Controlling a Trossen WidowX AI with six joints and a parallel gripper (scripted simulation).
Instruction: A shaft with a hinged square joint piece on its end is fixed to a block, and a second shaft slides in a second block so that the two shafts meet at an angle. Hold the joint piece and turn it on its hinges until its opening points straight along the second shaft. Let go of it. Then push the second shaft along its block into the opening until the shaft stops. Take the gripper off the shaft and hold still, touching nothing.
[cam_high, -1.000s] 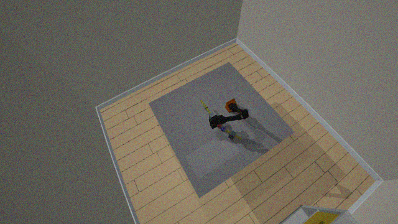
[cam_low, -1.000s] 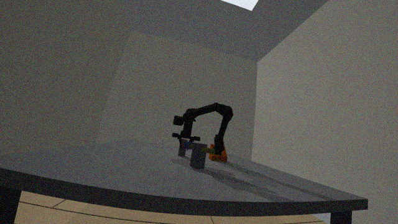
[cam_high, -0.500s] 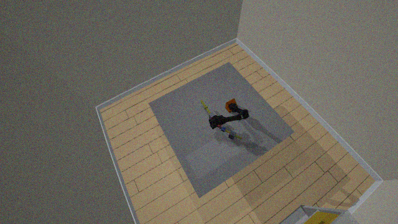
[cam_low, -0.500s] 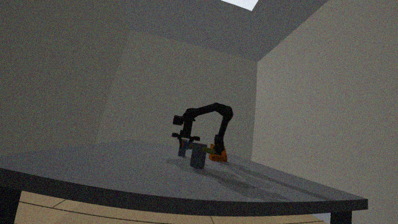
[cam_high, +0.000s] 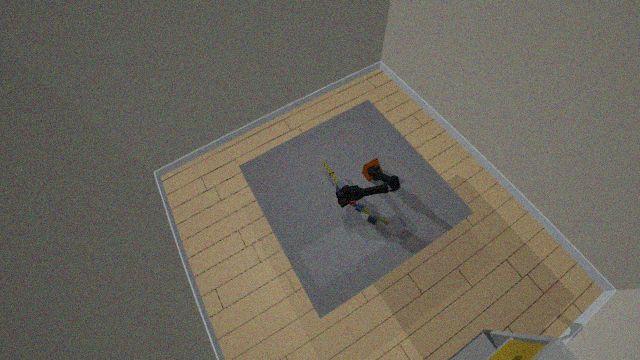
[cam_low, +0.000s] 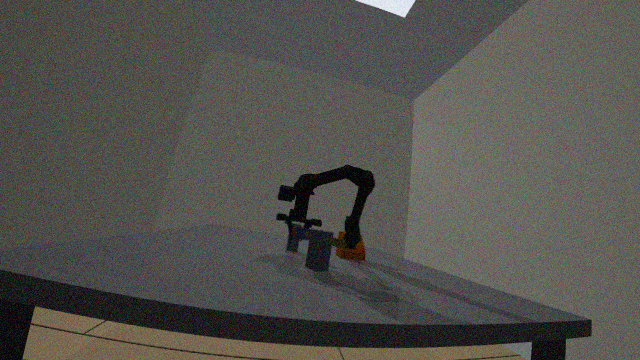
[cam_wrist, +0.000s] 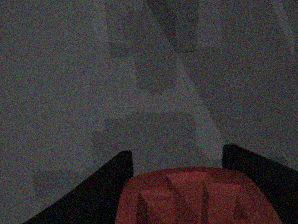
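Right now the red joint piece is 20 mm to the left of my gripper tip and 40 mm above it.
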